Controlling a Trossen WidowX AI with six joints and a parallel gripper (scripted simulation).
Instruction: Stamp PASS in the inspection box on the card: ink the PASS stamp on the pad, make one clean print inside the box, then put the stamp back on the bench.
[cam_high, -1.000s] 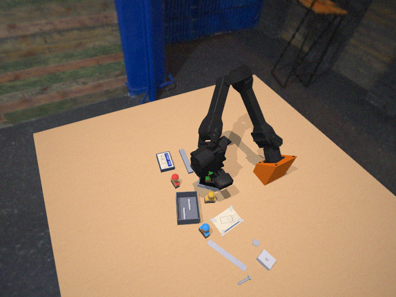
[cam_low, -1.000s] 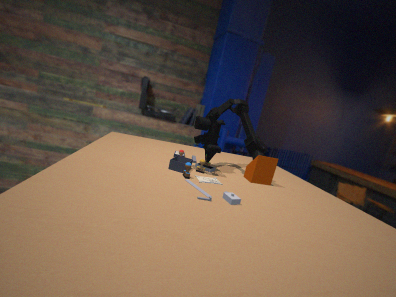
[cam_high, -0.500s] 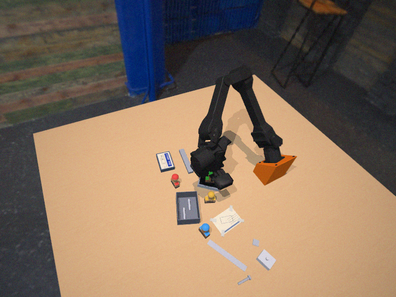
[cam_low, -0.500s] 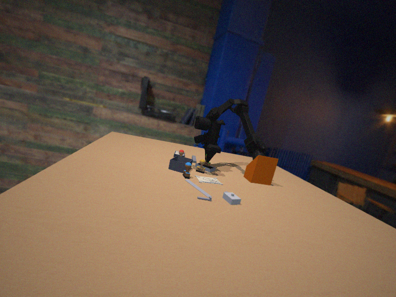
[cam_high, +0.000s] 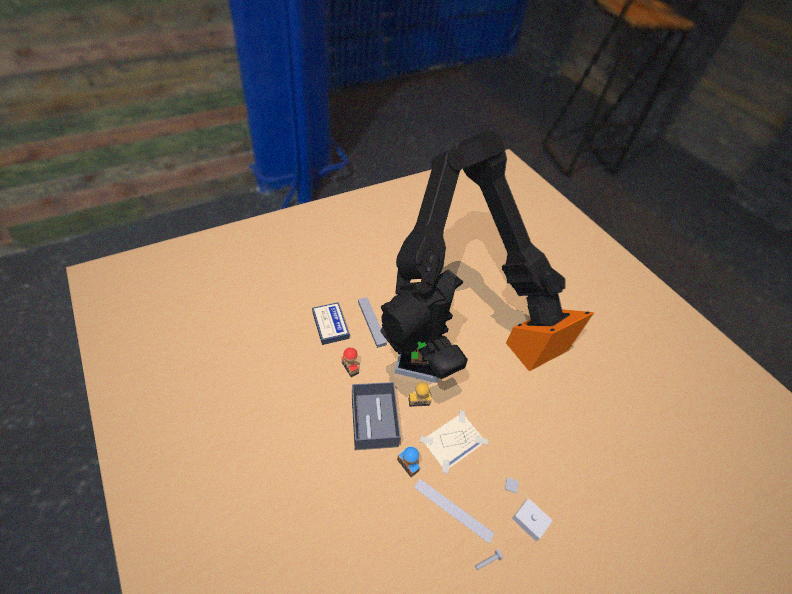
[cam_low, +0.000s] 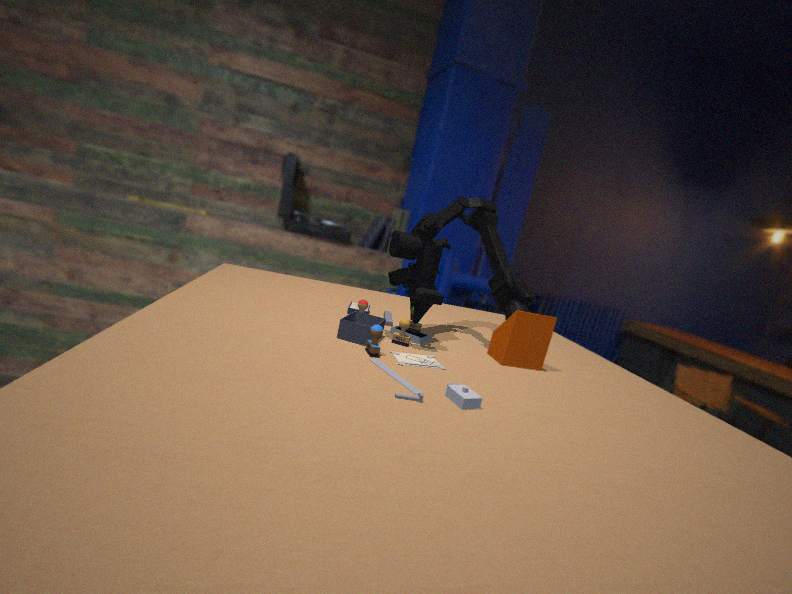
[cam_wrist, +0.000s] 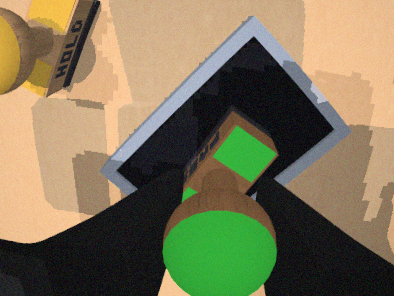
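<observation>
The ink pad lies 40 mm below my gripper tip. Also, from my gripper tip: green-knobbed pass stamp: right at my gripper tip; yellow stamp: 60 mm to the left, 50 mm ahead, 20 mm below; red stamp: 120 mm ahead, 80 mm to the right, 20 mm below.
</observation>
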